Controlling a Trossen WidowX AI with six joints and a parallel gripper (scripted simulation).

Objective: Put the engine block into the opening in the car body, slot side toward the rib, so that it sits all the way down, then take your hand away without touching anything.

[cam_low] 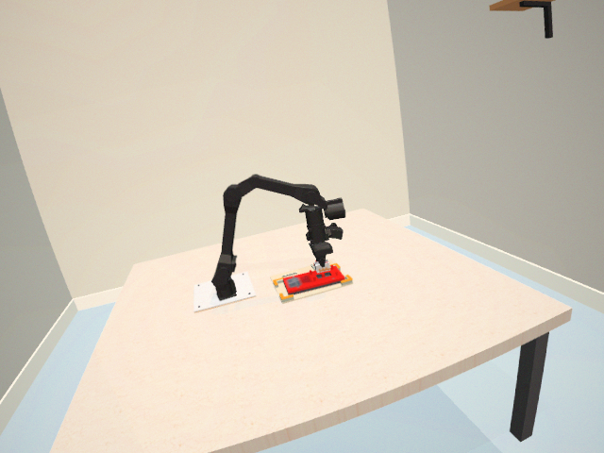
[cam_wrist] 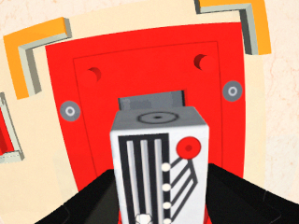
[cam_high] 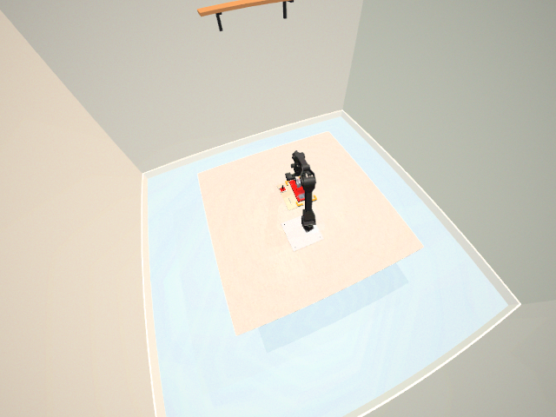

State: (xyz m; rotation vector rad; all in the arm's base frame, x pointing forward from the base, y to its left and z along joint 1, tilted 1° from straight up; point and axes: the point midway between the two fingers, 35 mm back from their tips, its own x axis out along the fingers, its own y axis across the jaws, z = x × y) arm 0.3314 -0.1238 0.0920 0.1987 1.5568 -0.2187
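Now: the plate 50 mm below my gripper tip, 40 mm behind it and 30 mm to the left of it. Round my gripper tip: engine block (10 mm below).
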